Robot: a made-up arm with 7 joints. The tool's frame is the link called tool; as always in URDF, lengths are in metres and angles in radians. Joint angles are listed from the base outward. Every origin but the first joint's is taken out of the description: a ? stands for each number. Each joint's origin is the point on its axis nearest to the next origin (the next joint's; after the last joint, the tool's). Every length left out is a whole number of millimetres.
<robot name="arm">
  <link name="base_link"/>
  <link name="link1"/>
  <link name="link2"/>
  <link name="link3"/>
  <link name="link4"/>
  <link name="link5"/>
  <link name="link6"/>
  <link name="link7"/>
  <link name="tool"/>
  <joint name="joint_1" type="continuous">
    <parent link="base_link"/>
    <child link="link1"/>
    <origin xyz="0 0 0.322" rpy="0 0 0"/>
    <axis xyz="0 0 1"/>
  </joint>
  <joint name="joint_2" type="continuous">
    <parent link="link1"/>
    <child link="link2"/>
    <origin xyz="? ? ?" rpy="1.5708 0 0"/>
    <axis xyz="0 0 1"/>
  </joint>
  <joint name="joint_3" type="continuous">
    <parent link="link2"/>
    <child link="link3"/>
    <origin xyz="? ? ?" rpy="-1.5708 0 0"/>
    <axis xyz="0 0 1"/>
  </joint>
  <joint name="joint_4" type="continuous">
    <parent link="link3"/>
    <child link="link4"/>
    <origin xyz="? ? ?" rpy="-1.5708 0 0"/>
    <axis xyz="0 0 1"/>
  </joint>
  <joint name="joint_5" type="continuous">
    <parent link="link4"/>
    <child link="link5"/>
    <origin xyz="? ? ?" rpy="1.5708 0 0"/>
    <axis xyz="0 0 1"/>
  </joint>
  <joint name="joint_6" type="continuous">
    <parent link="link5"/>
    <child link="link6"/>
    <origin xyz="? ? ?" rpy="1.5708 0 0"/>
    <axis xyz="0 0 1"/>
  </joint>
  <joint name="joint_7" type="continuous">
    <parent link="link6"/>
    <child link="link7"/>
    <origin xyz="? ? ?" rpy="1.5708 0 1.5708"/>
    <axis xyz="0 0 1"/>
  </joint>
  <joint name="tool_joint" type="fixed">
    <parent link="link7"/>
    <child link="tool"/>
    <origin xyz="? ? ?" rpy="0 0 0"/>
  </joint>
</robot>
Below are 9 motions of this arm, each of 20 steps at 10 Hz.
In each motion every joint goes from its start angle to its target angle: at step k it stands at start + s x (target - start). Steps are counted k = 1, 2, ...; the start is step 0. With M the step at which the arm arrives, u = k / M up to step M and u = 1 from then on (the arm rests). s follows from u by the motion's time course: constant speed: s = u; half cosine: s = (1 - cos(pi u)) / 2; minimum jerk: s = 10 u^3 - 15 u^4 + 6 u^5.
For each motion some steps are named. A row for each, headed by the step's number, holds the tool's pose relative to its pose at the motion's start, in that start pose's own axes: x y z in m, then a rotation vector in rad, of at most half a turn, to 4 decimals.
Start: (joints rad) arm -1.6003 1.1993 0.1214 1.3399 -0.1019 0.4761 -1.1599
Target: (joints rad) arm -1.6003 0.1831 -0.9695 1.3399 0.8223 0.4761 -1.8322
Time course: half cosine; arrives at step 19
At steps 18, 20:
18: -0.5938 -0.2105 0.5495 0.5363 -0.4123 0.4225
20: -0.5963 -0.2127 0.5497 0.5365 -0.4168 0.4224

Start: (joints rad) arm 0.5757 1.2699 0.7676 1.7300 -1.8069 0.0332 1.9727
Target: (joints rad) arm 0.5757 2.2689 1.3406 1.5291 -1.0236 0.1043 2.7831
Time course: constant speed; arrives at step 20
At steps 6, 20:
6: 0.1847 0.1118 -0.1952 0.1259 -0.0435 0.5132
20: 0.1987 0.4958 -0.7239 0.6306 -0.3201 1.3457

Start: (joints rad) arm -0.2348 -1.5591 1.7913 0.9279 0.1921 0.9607 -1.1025
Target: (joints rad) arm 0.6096 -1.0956 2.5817 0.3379 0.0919 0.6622 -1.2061
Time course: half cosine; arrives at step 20
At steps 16, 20:
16: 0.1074 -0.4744 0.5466 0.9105 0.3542 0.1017
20: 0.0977 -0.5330 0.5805 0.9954 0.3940 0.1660

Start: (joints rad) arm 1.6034 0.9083 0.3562 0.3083 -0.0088 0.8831 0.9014
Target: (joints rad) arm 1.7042 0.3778 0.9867 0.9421 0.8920 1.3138 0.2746
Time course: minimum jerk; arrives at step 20
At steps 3, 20:
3: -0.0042 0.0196 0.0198 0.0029 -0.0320 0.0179
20: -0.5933 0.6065 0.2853 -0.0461 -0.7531 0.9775

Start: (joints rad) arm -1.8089 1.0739 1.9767 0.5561 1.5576 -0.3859 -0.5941
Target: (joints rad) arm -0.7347 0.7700 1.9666 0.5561 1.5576 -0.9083 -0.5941
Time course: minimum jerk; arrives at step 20
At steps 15, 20:
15: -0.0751 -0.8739 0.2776 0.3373 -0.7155 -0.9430
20: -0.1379 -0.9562 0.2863 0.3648 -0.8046 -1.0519

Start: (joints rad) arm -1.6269 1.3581 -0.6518 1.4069 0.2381 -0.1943 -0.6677
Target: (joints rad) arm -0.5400 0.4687 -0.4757 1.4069 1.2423 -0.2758 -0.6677
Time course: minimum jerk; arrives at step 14
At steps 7, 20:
7: 0.2176 0.0155 0.5861 1.0057 -0.1652 -0.0983
20: 0.2409 -0.4492 0.9368 1.9967 -0.4115 -0.0766

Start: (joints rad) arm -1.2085 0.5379 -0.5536 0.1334 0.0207 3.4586 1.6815
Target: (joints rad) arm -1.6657 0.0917 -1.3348 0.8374 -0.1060 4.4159 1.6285
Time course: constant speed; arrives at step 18
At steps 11, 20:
11: 0.0063 -0.0669 -0.1651 -0.0417 -0.6896 0.4737
20: 0.0958 -0.0933 -0.1467 -0.0650 -1.0567 0.8620

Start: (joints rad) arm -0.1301 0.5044 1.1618 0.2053 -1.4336 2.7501 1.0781
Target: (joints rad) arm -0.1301 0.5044 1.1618 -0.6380 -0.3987 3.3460 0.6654
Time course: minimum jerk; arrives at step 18
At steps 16, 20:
16: 0.0866 -0.0236 -0.2467 0.1175 1.5266 -0.9472
20: 0.0858 -0.0235 -0.2478 0.1196 1.5457 -0.9581

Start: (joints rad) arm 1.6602 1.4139 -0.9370 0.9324 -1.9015 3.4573 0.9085
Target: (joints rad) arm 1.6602 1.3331 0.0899 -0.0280 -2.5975 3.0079 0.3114
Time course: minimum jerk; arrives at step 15
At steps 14, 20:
14: 0.2524 -0.0967 0.0780 -0.4997 -0.3303 -1.5073
20: 0.2527 -0.0971 0.0776 -0.5032 -0.3318 -1.5097

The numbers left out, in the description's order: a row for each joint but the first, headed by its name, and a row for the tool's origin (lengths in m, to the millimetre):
joint_2: 0 -0.082 0
joint_3: 0 0.519 0
joint_4: 0.023 0.058 0
joint_5: -0.019 -0.409 0
joint_6: 0 -0.152 0
joint_7: 0.024 0.176 0
tool: 0 0 0

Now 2 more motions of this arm.
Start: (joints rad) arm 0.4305 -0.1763 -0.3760 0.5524 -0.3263 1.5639 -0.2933
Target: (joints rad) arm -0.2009 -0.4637 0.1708 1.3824 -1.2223 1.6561 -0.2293
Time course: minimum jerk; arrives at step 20
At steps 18, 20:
18: -0.4742 -0.3908 -0.0090 0.8921 -0.6252 -0.5972
20: -0.4779 -0.3932 -0.0120 0.9018 -0.6277 -0.5985

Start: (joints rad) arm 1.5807 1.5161 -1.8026 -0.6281 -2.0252 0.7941 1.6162
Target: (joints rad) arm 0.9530 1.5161 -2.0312 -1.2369 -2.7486 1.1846 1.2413
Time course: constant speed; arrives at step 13
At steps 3, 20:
3: 0.1416 0.0281 0.0332 -0.0448 0.3414 -0.0965
20: 0.4969 0.1930 0.0431 -0.7004 1.1988 -0.6146

